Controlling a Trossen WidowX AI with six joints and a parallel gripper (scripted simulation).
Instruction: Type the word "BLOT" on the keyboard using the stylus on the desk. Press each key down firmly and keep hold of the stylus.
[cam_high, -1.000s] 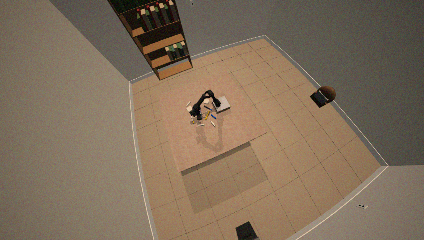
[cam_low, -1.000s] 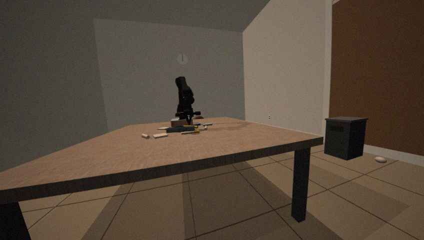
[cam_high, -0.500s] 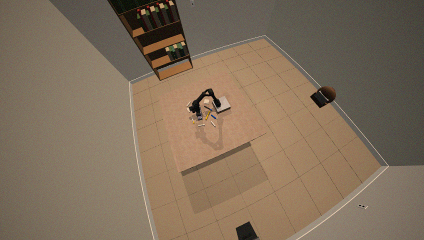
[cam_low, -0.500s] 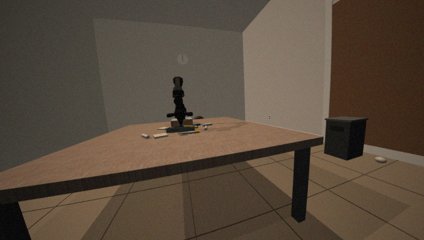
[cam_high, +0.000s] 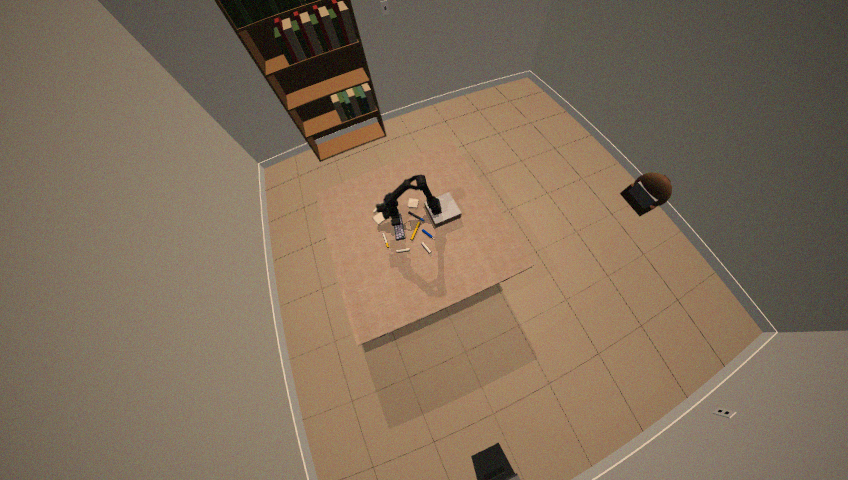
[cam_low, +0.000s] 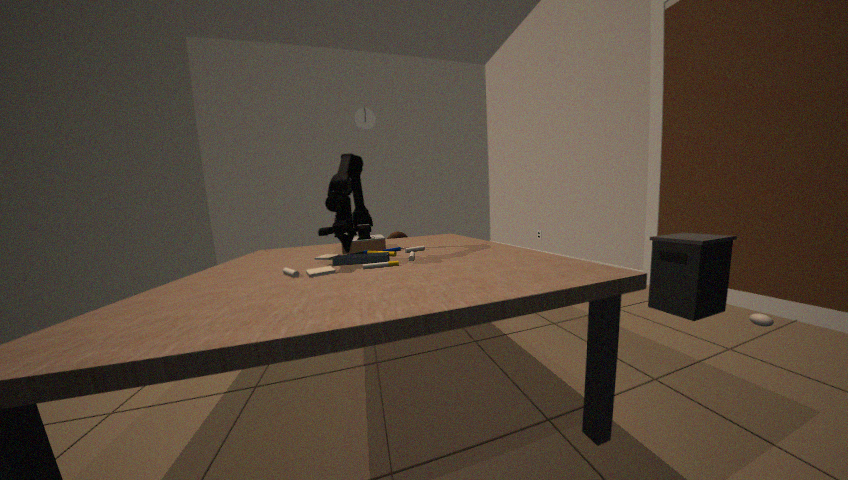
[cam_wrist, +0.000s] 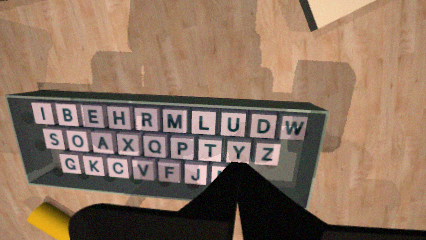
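Now: gripper tip 200 mm to the right of the blue stylus, 200 mm past it and 30 mm above it. Also, from my gripper tip: yellow pen (120 mm to the left, 110 mm behind, 30 mm below); cream pad (130 mm ahead, 70 mm to the right, 40 mm below).
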